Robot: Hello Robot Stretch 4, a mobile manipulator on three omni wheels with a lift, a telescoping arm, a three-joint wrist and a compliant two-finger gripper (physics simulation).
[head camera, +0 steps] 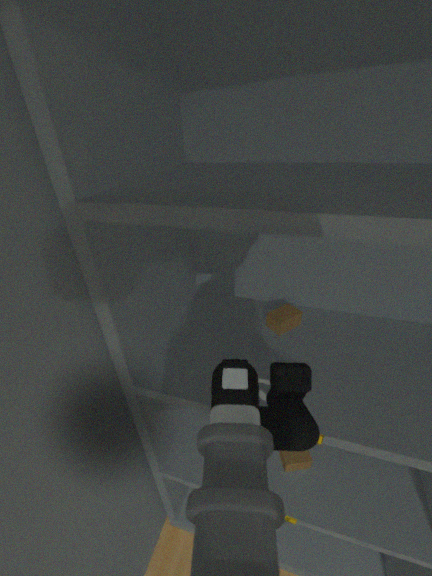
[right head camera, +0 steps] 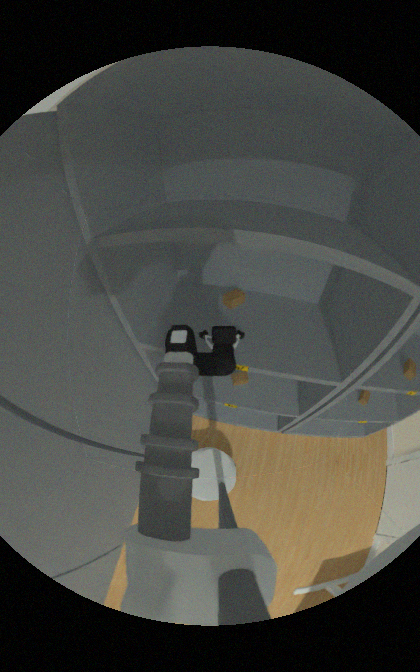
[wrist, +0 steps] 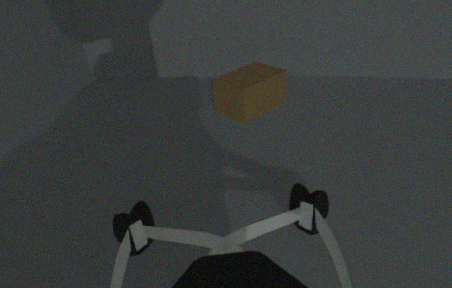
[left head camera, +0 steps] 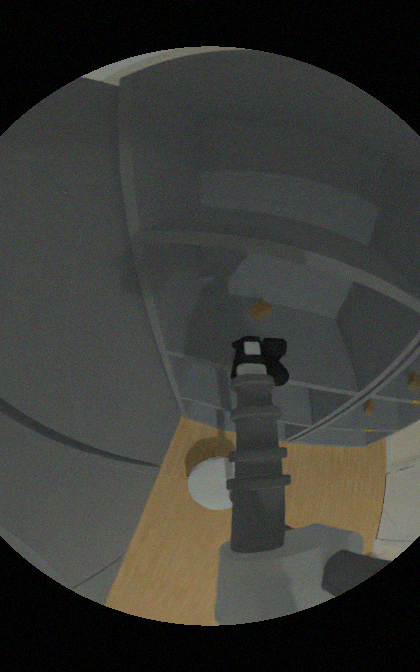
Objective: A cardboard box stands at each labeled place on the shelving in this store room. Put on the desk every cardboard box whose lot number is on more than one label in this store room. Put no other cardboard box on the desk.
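Frame: origin at the robot's base, x right, y ahead, z up, level; millimetres.
Where they show: gripper, fingertip midpoint: (wrist: 220,210).
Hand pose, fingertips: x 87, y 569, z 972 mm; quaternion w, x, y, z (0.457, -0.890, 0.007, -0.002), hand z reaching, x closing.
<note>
After its pixels a point has its place.
A small brown cardboard box (head camera: 284,319) @(x 145, y 738, z 1013 mm) (left head camera: 260,309) (right head camera: 234,298) (wrist: 249,94) @(x 141, y 728, z 1004 mm) stands on a grey shelf, turned cornerwise to the wrist view. My gripper (wrist: 220,210) @(x 87, y 569, z 972 mm) (right head camera: 222,334) is open, with its fingers apart and nothing between them. In the wrist view the box is ahead of the fingers, a little right of their middle, with a gap between. A second box (head camera: 297,461) @(x 204, y 560, z 557 mm) (right head camera: 240,378) is one level below, partly hidden by the wrist in the head view. Two more boxes (right head camera: 409,369) (right head camera: 364,397) stand in the bay to the right. Yellow labels (right head camera: 242,368) (right head camera: 230,405) are unreadable. The desk cannot be made out.
A shelf edge (head camera: 375,227) @(x 170, y 422, z 1407 mm) (right head camera: 300,252) runs across above the box. A grey upright (head camera: 107,325) @(x -277, y 536, z 1155 mm) (right head camera: 122,320) bounds the bay at left, and a divider (right head camera: 367,352) at right. A white round object (left head camera: 210,482) (right head camera: 215,474) is low down beside the arm, over the wooden floor (right head camera: 310,480).
</note>
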